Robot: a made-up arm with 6 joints.
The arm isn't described. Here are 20 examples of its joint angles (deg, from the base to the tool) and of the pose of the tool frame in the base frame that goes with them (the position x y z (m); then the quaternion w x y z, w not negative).
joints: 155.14 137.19 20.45 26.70 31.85 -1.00
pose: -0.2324 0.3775 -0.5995 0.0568 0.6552 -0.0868 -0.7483
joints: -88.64 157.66 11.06 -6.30 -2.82 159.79
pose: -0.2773 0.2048 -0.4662 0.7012 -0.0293 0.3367 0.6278
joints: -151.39 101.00 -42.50 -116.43 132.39 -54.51
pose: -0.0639 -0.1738 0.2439 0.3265 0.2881 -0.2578 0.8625
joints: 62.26 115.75 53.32 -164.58 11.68 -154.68
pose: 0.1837 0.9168 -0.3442 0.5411 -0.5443 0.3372 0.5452
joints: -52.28 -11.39 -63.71 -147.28 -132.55 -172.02
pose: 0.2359 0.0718 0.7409 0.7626 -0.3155 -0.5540 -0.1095
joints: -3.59 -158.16 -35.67 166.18 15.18 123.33
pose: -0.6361 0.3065 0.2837 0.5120 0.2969 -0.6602 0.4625
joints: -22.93 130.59 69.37 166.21 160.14 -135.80
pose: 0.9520 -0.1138 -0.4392 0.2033 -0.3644 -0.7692 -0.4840
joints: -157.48 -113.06 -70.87 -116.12 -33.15 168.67
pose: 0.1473 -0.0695 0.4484 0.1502 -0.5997 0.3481 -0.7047
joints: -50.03 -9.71 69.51 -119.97 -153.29 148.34
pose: 0.2415 -0.0751 1.8253 0.0231 0.7240 0.3959 -0.5644
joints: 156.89 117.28 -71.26 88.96 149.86 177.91
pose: -0.0582 0.0302 0.0037 0.0935 0.0079 0.6726 -0.7340
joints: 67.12 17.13 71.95 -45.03 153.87 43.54
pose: 0.4586 0.5886 1.6388 0.2327 0.6628 -0.4280 -0.5686
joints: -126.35 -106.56 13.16 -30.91 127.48 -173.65
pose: 0.3458 0.8666 0.8972 0.5813 -0.2894 0.4339 0.6245
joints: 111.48 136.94 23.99 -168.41 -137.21 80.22
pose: -0.3400 0.1309 -0.5365 0.1516 0.4989 0.6055 0.6012
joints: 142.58 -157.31 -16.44 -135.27 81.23 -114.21
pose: 0.3795 -0.5355 0.3489 0.7589 0.0801 -0.3660 0.5326
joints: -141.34 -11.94 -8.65 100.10 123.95 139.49
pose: -0.2883 -0.2922 1.5942 0.3768 0.9097 -0.1038 -0.1404
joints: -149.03 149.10 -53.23 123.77 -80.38 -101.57
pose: 0.2768 -0.0115 -0.1082 0.2766 0.6068 0.7448 -0.0260
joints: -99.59 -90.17 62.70 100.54 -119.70 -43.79
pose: 0.2843 1.3816 0.5638 0.0916 -0.1997 0.8056 0.5502
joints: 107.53 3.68 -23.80 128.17 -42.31 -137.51
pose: -0.3620 0.5840 1.2285 0.7900 0.0206 -0.0016 0.6127
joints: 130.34 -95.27 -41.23 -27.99 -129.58 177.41
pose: 0.3905 -0.0860 0.8658 0.5401 0.1150 0.7919 -0.2606
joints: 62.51 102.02 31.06 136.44 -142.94 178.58
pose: 0.3408 1.0851 -0.1094 0.8240 0.2009 -0.5215 0.0929
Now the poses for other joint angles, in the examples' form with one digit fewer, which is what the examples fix.
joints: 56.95 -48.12 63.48 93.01 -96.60 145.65
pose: -0.580 -0.865 1.494 0.466 -0.835 0.282 -0.082
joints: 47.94 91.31 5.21 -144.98 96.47 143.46
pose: 0.269 0.633 -0.070 0.199 -0.630 0.701 -0.267
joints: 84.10 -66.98 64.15 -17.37 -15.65 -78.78
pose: 0.154 -1.050 1.333 0.148 -0.645 0.165 -0.732
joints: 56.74 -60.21 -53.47 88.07 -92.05 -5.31
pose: -0.058 -0.105 1.262 0.744 -0.596 0.204 -0.223
